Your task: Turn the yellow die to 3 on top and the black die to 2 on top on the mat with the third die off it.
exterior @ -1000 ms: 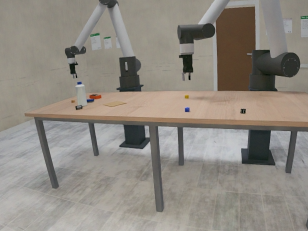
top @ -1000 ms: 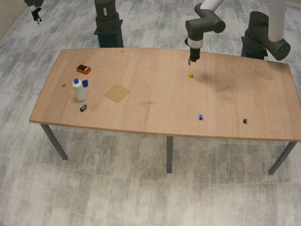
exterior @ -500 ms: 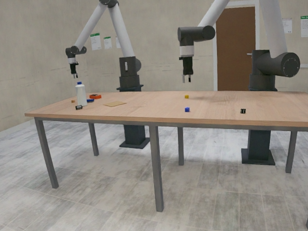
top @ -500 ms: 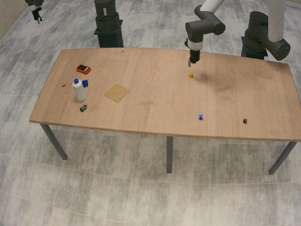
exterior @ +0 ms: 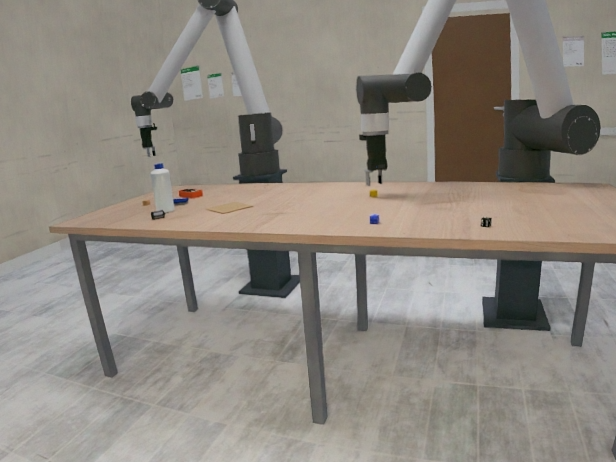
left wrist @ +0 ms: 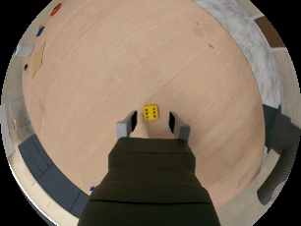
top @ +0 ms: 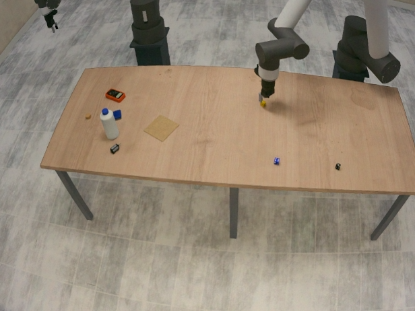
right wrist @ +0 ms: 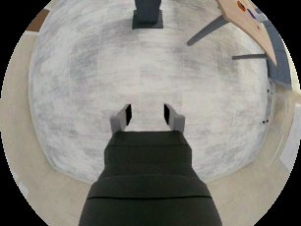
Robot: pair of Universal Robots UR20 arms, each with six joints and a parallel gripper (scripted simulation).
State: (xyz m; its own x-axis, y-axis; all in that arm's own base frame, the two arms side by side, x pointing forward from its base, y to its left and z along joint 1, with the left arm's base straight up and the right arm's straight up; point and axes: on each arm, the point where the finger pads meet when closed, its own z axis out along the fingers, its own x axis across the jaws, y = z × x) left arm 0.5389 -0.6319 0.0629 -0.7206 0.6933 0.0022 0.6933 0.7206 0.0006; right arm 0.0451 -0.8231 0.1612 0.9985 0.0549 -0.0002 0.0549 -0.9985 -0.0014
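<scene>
The yellow die lies 50 mm below my left hand. Round my left hand: black die 450 mm to the left, 350 mm ahead, 50 mm below; then tan mat 510 mm to the right, 270 mm ahead, 60 mm below; then blue die 380 mm ahead, 120 mm to the left, 50 mm below.
</scene>
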